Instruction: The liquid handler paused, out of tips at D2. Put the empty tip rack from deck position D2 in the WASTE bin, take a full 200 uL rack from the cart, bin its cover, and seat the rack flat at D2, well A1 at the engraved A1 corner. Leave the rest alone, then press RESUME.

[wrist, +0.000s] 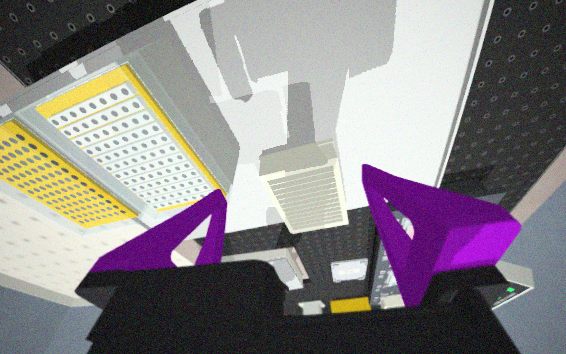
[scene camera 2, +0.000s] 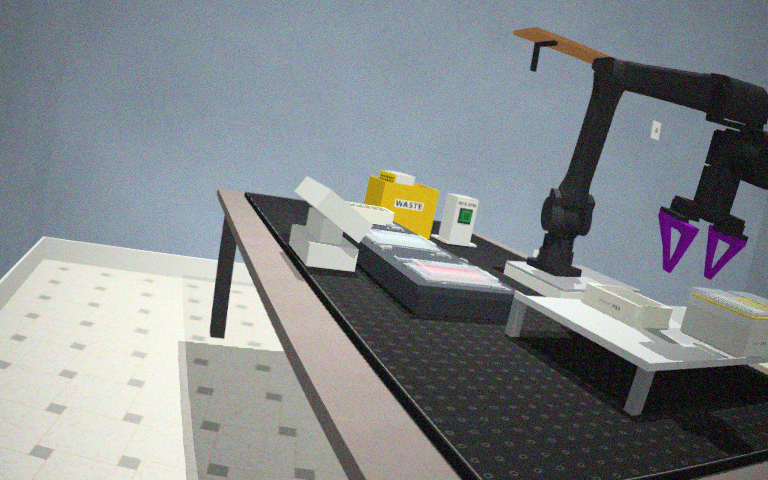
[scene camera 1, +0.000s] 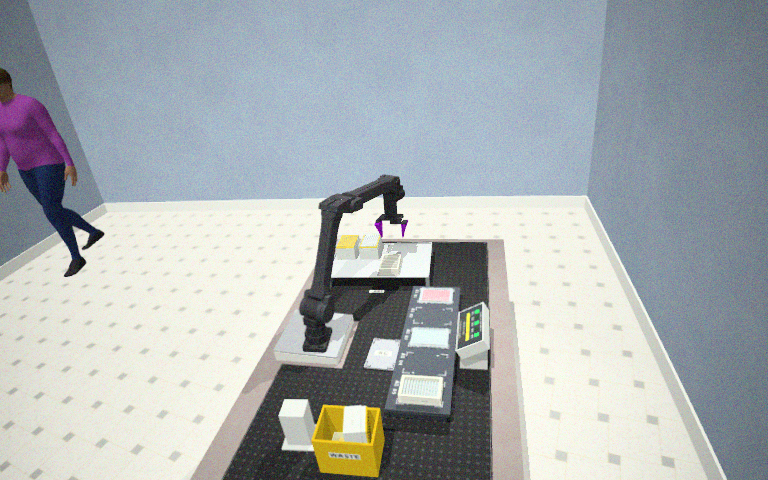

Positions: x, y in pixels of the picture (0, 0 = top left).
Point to a yellow WASTE bin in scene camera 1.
At 328, 452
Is my gripper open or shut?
Open.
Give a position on a yellow WASTE bin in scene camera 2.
414, 206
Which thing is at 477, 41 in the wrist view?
A white cart.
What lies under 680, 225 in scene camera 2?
My gripper.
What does my gripper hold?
Nothing.
